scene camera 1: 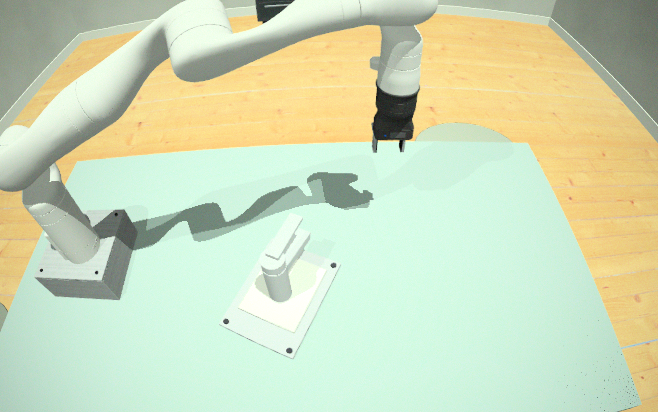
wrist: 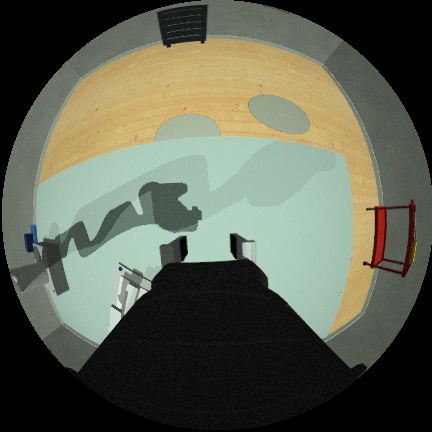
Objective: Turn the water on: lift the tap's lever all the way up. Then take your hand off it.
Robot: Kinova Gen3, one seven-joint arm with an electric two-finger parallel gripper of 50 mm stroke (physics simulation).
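Places are measured from the arm's base along level axes (x ahead, y left, z up), in metres.
Pixels of known places: gripper, fingertip midpoint: (scene camera 1: pixel 387 149) (wrist: pixel 208 243); arm's base, origin of the base link: (scene camera 1: pixel 83 247) (wrist: pixel 43 271).
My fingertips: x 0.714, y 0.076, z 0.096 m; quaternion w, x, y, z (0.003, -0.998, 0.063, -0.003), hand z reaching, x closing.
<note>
For each thing: its top centre in the pictures, then the offset to it from my fingertips. "spot": a spot on its surface instead. Level surfaces: height alone.
- light base plate, surface spot: (scene camera 1: pixel 257 337) spot: dz -0.182, dx -0.320, dy -0.292 m
- spout, middle of its top: (scene camera 1: pixel 291 244) (wrist: pixel 125 306) dz -0.090, dx -0.223, dy -0.140 m
- pale green table, its level: dz -0.190 m
A grey-white tap (scene camera 1: pixel 278 286) (wrist: pixel 131 294) stands on a light base plate (scene camera 1: pixel 257 337) near the middle of the table; in the wrist view it is at the lower left, partly hidden by the gripper body. Its lever (scene camera 1: pixel 285 237) is a flat bar on top of the round body, pointing toward the far side, above the spout (scene camera 1: pixel 298 251) and along the same direction. The lever's exact angle is hard to tell. My gripper (scene camera 1: pixel 388 149) (wrist: pixel 208 243) is open and empty, fingers pointing down, high above the table's far side, well apart from the tap and to its right in the scene view.
The arm's grey mounting block (scene camera 1: pixel 80 289) stands on the pale green table (scene camera 1: pixel 450 300) (wrist: pixel 300 225) at the left. The arm reaches high across the far side. Beyond the table are a black cabinet (scene camera 1: pixel 273 11) (wrist: pixel 184 25) and, in the wrist view, a red cart (wrist: pixel 380 235).
</note>
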